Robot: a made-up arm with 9 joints. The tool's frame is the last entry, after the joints.
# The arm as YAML. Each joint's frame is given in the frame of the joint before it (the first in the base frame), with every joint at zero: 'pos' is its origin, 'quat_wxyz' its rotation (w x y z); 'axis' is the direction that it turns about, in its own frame. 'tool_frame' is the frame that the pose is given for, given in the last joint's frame.
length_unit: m
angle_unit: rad
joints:
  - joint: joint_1
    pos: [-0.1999, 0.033, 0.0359]
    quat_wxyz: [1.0, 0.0, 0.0, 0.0]
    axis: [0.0, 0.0, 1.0]
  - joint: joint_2
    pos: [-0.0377, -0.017, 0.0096]
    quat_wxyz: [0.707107, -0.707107, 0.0, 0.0]
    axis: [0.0, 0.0, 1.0]
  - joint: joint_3
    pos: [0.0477, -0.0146, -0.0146]
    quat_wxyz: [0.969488, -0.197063, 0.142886, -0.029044]
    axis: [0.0, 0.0, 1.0]
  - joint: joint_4
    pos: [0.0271, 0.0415, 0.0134]
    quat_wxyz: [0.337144, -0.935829, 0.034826, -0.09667]
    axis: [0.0, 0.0, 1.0]
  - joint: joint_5
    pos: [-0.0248, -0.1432, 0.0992]
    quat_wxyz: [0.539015, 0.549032, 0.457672, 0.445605]
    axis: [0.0, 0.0, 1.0]
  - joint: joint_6
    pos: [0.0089, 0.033, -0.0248]
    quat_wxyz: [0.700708, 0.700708, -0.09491, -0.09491]
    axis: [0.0, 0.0, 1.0]
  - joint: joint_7
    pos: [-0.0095, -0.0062, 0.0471]
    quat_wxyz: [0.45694, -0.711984, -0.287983, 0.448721]
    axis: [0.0, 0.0, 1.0]
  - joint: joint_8
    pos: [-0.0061, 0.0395, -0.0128]
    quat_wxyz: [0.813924, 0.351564, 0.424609, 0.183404]
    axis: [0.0, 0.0, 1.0]
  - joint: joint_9
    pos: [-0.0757, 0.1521, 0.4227]
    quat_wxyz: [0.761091, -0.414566, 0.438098, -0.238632]
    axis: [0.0, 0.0, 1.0]
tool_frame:
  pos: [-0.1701, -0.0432, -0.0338]
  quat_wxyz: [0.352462, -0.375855, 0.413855, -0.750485]
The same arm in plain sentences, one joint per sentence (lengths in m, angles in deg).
The arm has nine revolute joints in a row. What follows holds with every joint at zero, and every direction is one of the base frame's. The first joint is mounted 0.1999 m along -x and 0.033 m along +y and 0.0359 m along +z from the base frame's origin and rotates about +z. The second joint is mounted 0.0377 m along -x and 0.017 m along -y and 0.0096 m along +z from the first joint and rotates about +y. The third joint is mounted 0.0477 m along +x and 0.0146 m along -y and 0.0146 m along +z from the second joint and rotates about the direction (0.2885, 0.8815, -0.3738). The fourth joint is mounted 0.0298 m along +x and 0.0116 m along -y and 0.0402 m along -z from the third joint and rotates about the direction (-0.021801, -0.962639, -0.269911). The fifth joint is mounted 0.0002 m along -x and 0.0563 m along -y and 0.1667 m along -z from the fourth joint and rotates about +x. The sixth joint is mounted 0.0248 m along -x and 0.0342 m along -y and 0.0002 m along -z from the fifth joint and rotates about +y. The seventh joint is mounted 0.0062 m along -x and 0.0471 m along +y and 0.0095 m along -z from the sixth joint and rotates about the direction (0.39222, -0.179709, -0.902146). The eighth joint is mounted 0.0265 m along -x and 0.0313 m along -y and 0.0089 m along +z from the seventh joint and rotates about +x. The ninth joint is mounted 0.4227 m along +x and 0.065 m along -y and 0.157 m along -z from the eighth joint and rotates about the direction (0.27241, -0.886133, 0.374914). The tool frame, which is the frame that the pose is given for, is mounted 0.1069 m along +x and 0.0105 m along +y and 0.1429 m along -z from the ninth joint; its axes are the base frame's turned by roll 0, pitch 0 and yaw 0 deg (as in URDF: about the fixed x, then y, then z).
